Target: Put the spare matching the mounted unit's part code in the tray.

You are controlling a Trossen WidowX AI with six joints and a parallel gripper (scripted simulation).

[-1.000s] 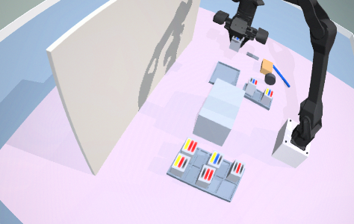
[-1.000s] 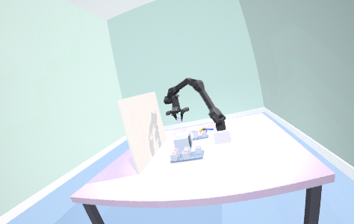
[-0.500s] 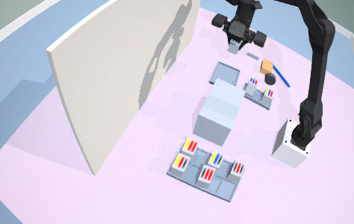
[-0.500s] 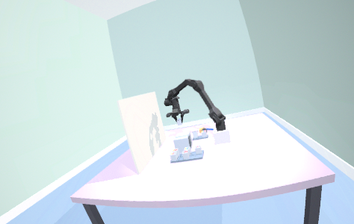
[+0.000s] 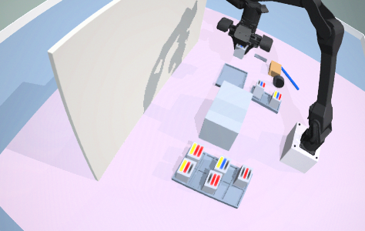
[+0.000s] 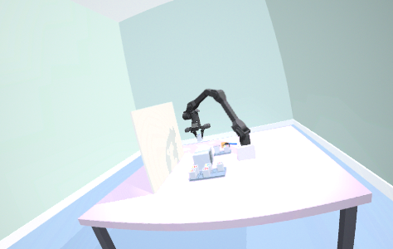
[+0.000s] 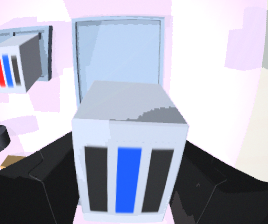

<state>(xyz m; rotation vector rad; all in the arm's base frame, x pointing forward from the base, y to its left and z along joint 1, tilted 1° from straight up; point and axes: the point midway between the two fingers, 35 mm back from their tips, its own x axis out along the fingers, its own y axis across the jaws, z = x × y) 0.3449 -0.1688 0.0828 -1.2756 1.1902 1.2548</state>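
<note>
Now: gripper tip 13 cm above the shallow grey tray and 1 cm past it. Round my gripper tip: small rack 15 cm behind, 12 cm below, 2 cm to the left; black cylinder 17 cm behind, 11 cm below, 10 cm to the right; spare block 2 cm above.
</note>
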